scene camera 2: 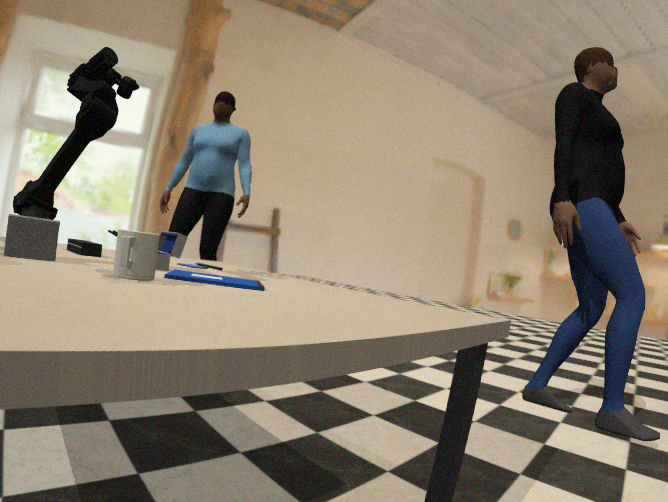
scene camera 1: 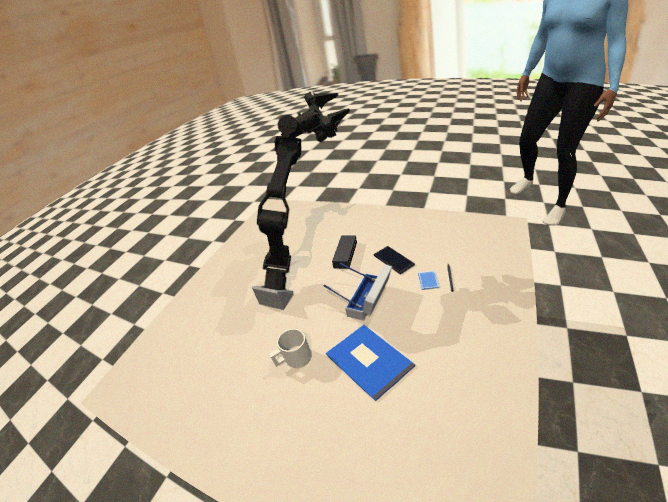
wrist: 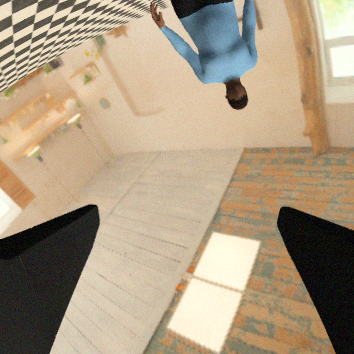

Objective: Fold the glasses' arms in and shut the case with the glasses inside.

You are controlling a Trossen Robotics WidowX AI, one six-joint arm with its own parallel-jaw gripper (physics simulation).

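Seen in the pictures: gripper, fingertip midpoint: [scene camera 1: 343, 101] [wrist: 190, 215]; arm's base, origin of the base link: [scene camera 2: 32, 235] [scene camera 1: 274, 288].
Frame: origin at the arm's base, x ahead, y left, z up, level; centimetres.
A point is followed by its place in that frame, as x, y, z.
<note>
The grey glasses case [scene camera 1: 355, 312] @[30.3, -3.1, -1.5] [scene camera 2: 162, 261] @[30.8, -3.1, -2.4] stands open on the table, its lid [scene camera 1: 379, 286] @[36.6, 3.2, 4.6] [scene camera 2: 173, 243] @[36.3, 4.4, 2.1] raised on the side away from the arm's base. Its inside is blue. The blue glasses [scene camera 1: 335, 292] @[22.7, 1.0, 1.7] [scene camera 2: 112, 232] @[21.2, 12.7, 2.8] lie in the case with both arms unfolded, sticking out over the open side toward the arm's base. The lenses are hard to make out against the blue lining. My gripper [scene camera 1: 343, 103] @[22.1, 34.1, 51.9] [wrist: 190, 215] @[22.1, 34.1, 51.9] is open and empty, raised high above the table and away from the case. The case and glasses do not show in the wrist view.
On the table [scene camera 1: 216, 404] @[1.9, -43.3, -4.5] [scene camera 2: 324, 315] @[37.3, -52.7, -4.6] are a grey mug [scene camera 1: 297, 353] @[21.1, -23.8, 2.4] [scene camera 2: 140, 261] @[17.8, -25.0, -1.2], a blue book [scene camera 1: 386, 361] @[43.4, -16.8, -3.8] [scene camera 2: 186, 276] @[30.3, -19.0, -3.8], a black box [scene camera 1: 344, 252] @[17.3, 23.9, -1.1] [scene camera 2: 84, 247] @[15.1, 18.5, -2.4], a dark phone [scene camera 1: 394, 259] @[35.7, 25.9, -3.7], a blue cloth [scene camera 1: 428, 280] @[49.4, 17.3, -4.1] and a pen [scene camera 1: 450, 277] @[56.7, 19.6, -3.8]. People stand beyond the table.
</note>
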